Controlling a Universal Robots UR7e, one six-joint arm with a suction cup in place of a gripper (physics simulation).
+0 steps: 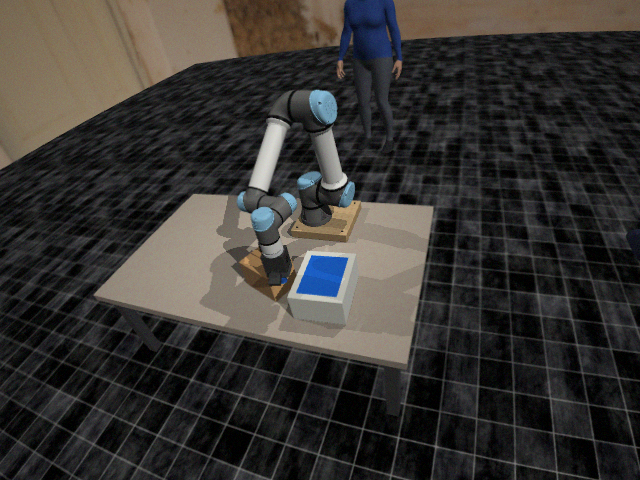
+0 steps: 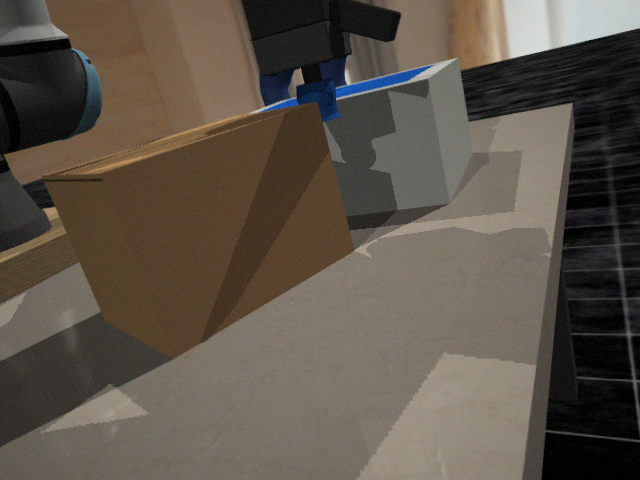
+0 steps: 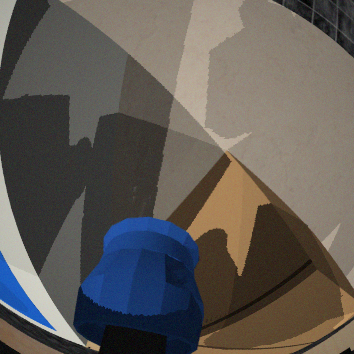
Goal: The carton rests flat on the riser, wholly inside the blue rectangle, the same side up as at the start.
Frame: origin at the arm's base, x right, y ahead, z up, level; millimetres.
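Seen in the pictures: hand, its tool point: (image 1: pixel 282 280) (image 2: pixel 322 119) (image 3: pixel 149 256); arm's base, origin of its link: (image 1: pixel 316 217).
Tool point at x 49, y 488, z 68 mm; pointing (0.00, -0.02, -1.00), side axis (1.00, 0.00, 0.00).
Pixels of each thing's top centre, then the offset from my tool point to it. Level surfaces: height alone.
- brown carton, centre of its top: (image 2: pixel 181 138) (image 3: pixel 277 347) (image 1: pixel 264 260) dx +91, dy -90, dz +20 mm
- grey riser, centre of its top: (image 2: pixel 337 92) (image 1: pixel 323 274) dx -154, dy -16, dz +10 mm
- blue rectangle, centre of its top: (image 2: pixel 337 92) (image 1: pixel 323 274) dx -154, dy -16, dz +10 mm
- grey table, height of its surface: dz -110 mm
The brown carton (image 1: pixel 251 269) (image 2: pixel 196 216) (image 3: pixel 228 200) rests flat on the table, close beside the grey riser (image 1: pixel 317 310) (image 2: pixel 413 144) (image 3: pixel 7 218). The riser's top carries the blue rectangle (image 1: pixel 324 275) (image 2: pixel 371 82) (image 3: pixel 14 291), which is bare. My blue suction cup (image 1: pixel 281 280) (image 2: pixel 317 98) (image 3: pixel 147 267) hangs low at the carton's edge nearest the riser, about level with the carton's top and over the narrow gap between the two. It holds nothing. I cannot tell whether it touches the carton.
The arm's base stands on a wooden plate (image 1: pixel 338 227) at the back of the grey table (image 1: pixel 170 258) (image 2: pixel 413 335). A person in blue (image 1: pixel 370 62) stands on the dark tiled floor behind the table.
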